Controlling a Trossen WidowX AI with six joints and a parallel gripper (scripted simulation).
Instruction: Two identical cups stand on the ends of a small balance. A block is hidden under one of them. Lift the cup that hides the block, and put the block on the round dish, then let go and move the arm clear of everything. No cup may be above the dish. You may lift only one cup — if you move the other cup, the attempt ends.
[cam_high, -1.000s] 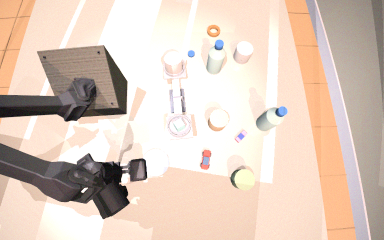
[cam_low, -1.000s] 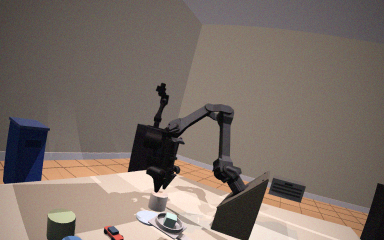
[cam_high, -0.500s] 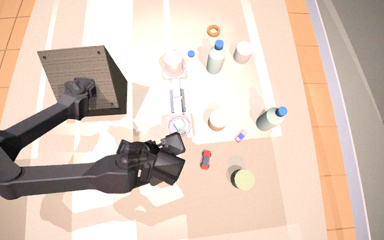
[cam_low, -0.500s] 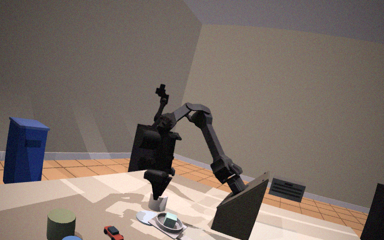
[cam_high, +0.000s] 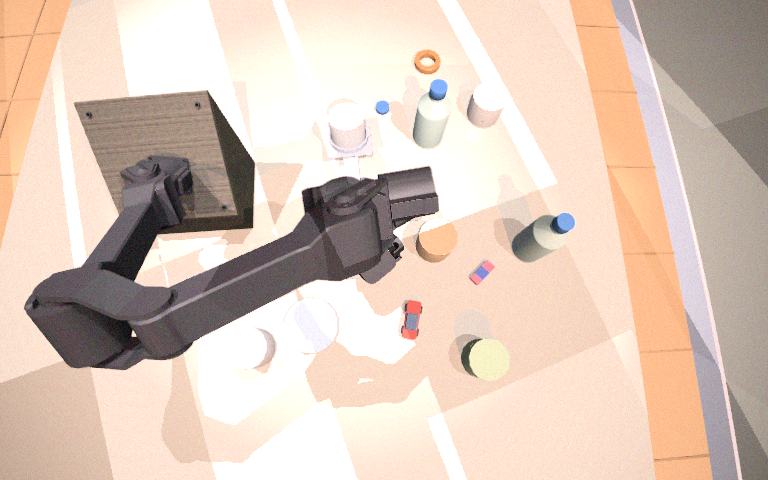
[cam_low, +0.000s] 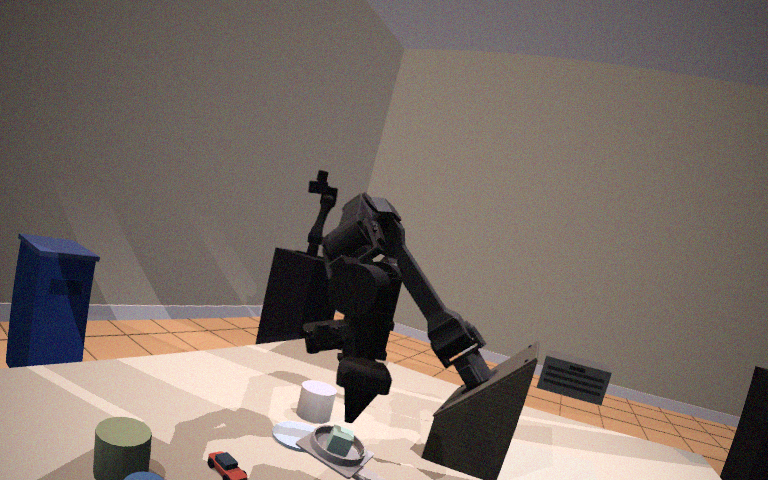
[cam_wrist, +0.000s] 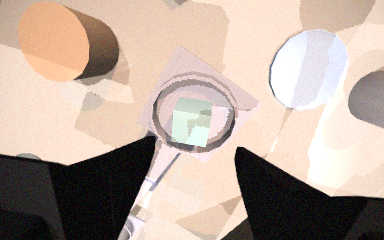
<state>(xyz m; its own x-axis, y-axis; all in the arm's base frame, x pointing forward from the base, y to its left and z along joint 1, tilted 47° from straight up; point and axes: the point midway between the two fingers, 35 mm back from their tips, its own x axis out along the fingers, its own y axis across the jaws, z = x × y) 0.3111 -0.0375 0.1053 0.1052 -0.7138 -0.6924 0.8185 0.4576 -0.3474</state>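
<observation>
The teal block is 4 cm below my gripper tip. Also, from my gripper tip: tan cylinder (16 cm ahead, 9 cm below, 4 cm to the left); red toy car (12 cm below, 11 cm to the right, 10 cm ahead); small balance (12 cm to the left, 11 cm below, 1 cm behind).
</observation>
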